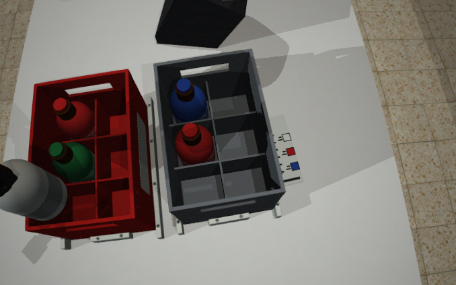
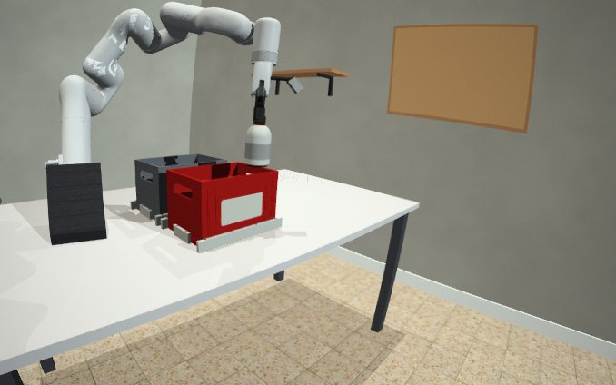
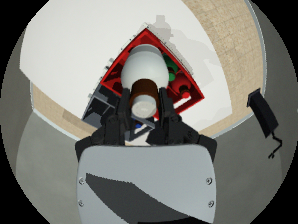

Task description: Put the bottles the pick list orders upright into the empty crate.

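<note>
Right now the white-label bottle is 70 mm below my hand. The rest, counted from my hand: red-label bottle 250 mm below, 180 mm behind, 40 mm to the right; then blue bottle 250 mm below, 230 mm behind, 190 mm to the left; then green bottle 250 mm below, 90 mm behind, 20 mm to the right.
</note>
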